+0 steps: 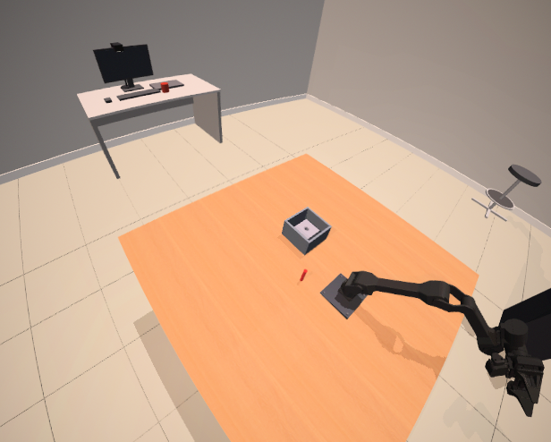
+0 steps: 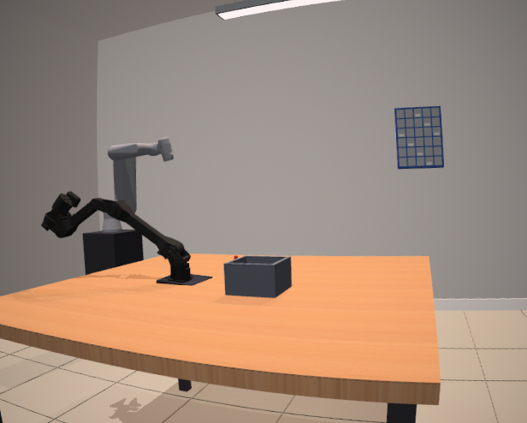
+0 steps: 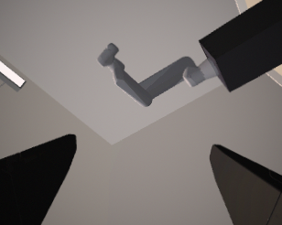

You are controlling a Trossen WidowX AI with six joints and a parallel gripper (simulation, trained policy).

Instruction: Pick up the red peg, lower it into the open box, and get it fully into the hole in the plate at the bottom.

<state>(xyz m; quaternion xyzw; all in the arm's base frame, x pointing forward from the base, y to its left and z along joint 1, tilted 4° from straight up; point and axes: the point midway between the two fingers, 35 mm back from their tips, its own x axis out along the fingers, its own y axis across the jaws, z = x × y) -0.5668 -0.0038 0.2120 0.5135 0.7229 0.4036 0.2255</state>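
Now: gripper tip 730 mm short of the red peg, 220 mm above it and 100 mm to the right of it. The rest, counted from my gripper tip: grey box 890 mm ahead, 240 mm below, 80 mm to the right; plate 890 mm ahead, 220 mm below, 80 mm to the right.
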